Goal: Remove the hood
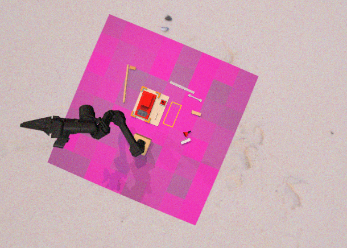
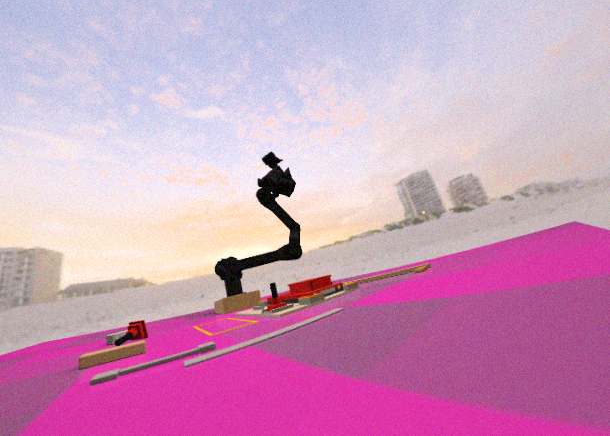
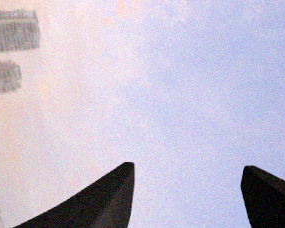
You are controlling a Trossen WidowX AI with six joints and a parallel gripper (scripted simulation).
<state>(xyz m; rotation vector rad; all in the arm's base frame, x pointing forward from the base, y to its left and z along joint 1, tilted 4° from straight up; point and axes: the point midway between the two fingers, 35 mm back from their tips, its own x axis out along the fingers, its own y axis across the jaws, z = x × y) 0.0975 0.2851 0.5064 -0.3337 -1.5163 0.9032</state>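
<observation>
Now: the red hood panel 55 cm below my gripper tip, 27 cm ahead of it and 19 cm to the right of it. From my gripper tip the other things lie so: wooden stick: 58 cm below, 31 cm ahead, 2 cm to the left; then small wooden block: 58 cm to the right, 58 cm below, 34 cm ahead.
</observation>
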